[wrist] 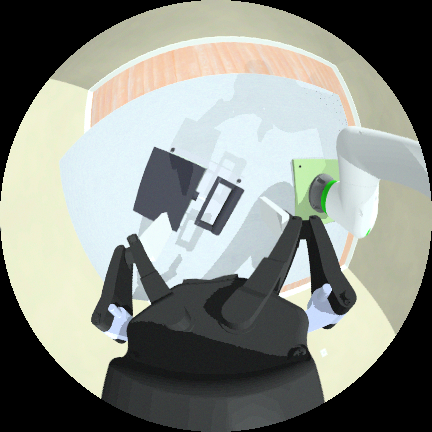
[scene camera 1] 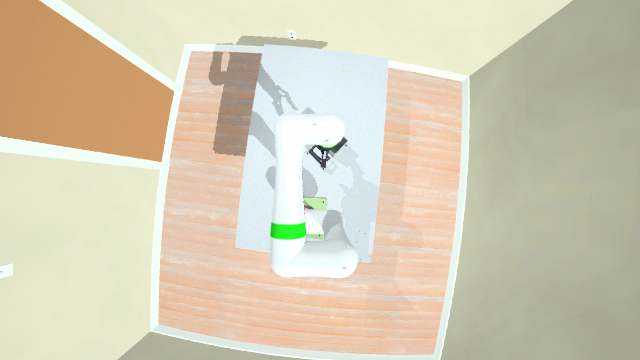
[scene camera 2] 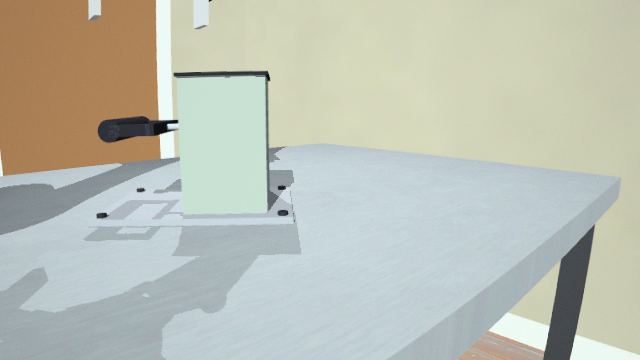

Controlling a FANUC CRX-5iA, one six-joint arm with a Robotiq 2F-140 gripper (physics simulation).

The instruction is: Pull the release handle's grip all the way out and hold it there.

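The release handle's box [scene camera 2: 225, 145] [wrist: 167, 185] is pale green with a dark top and stands on a bolted plate [scene camera 2: 240, 220]. Its black grip [scene camera 2: 122, 129] [wrist: 231, 211] is a rectangular frame sticking out sideways. A short white rod shows between grip and box in scene camera 2. My gripper [scene camera 1: 324, 156] [scene camera 2: 148, 16] [wrist: 213, 214] is wide open and empty. Its pale fingertips hang higher than the box top in scene camera 2. In the wrist view, the grip shows between the two fingers, apart from both. My arm and gripper hide the box and grip in scene camera 1.
The grey table [scene camera 1: 350, 75] [scene camera 2: 425, 225] [wrist: 110, 165] carries the box. My arm's base stands on a green plate [scene camera 1: 316, 202] [wrist: 302, 177] near one end of the table. My arm [scene camera 1: 290, 175] stretches over the table. A wall stands beyond the table's far end in scene camera 1.
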